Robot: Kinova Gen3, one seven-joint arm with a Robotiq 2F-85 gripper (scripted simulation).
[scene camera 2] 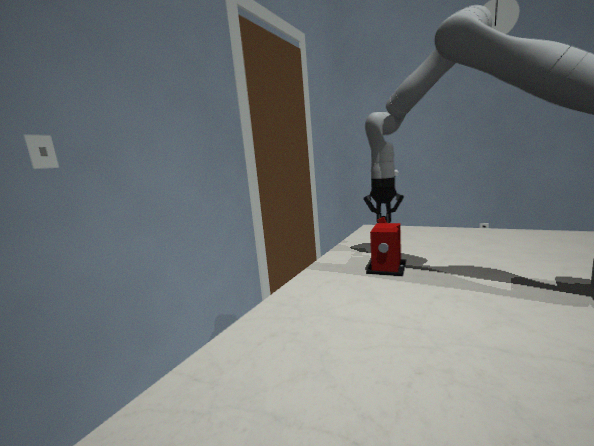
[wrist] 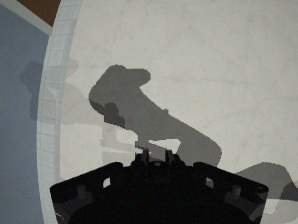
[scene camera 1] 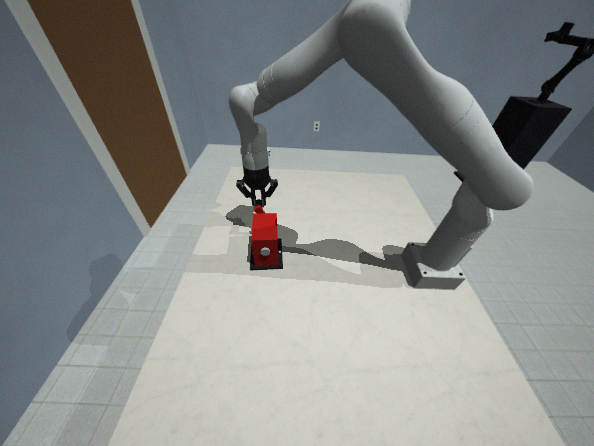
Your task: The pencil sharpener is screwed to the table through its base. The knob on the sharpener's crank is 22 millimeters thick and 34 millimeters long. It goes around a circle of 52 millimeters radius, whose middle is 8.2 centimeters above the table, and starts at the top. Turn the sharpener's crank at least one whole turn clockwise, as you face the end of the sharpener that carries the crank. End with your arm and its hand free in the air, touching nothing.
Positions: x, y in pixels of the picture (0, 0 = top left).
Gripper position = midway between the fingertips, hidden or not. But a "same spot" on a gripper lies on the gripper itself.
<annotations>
my gripper: scene camera 2; wrist 157, 157; scene camera 1
same spot on my gripper: (scene camera 1: 263, 178) = (scene camera 2: 389, 187)
</annotations>
